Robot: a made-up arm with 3 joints. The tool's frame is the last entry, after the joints.
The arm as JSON. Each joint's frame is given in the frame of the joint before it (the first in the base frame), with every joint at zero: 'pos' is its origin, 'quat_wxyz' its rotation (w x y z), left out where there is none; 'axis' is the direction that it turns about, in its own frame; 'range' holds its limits. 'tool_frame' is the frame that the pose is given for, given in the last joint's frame.
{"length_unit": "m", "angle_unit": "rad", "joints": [
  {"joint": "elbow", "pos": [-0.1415, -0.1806, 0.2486], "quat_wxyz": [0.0, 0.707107, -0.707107, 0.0], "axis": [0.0, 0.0, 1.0], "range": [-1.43, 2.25]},
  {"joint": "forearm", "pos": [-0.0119, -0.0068, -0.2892], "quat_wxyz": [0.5, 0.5, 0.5, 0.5], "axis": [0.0, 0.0, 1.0], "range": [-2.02, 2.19]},
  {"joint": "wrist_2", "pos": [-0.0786, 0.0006, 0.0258], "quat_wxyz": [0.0, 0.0, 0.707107, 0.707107], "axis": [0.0, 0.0, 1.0], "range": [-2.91, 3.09]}
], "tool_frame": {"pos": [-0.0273, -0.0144, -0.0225], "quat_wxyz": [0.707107, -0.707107, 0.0, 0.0]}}
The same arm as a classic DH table. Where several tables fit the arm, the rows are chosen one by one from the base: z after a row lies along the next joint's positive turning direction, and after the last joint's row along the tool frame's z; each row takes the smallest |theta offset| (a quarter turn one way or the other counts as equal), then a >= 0, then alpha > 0; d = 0 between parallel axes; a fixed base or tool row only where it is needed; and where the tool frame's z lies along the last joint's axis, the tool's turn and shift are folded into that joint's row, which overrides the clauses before.
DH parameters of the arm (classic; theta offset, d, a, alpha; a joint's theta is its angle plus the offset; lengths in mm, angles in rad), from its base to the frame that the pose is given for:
base (fixed): 0.9062 0 -229.4 3.1416
elbow: 0.9062 -537.8 6.8 -1.5708
forearm: 0 13.9 78.6 1.5708
wrist_2: 0 -21.9 -27.3 -1.5708
tool (fixed): 0 -14.4 0 0
Joint limits (rad, base to tool): -1.43..2.25 -2.02..2.19 -2.91..3.09

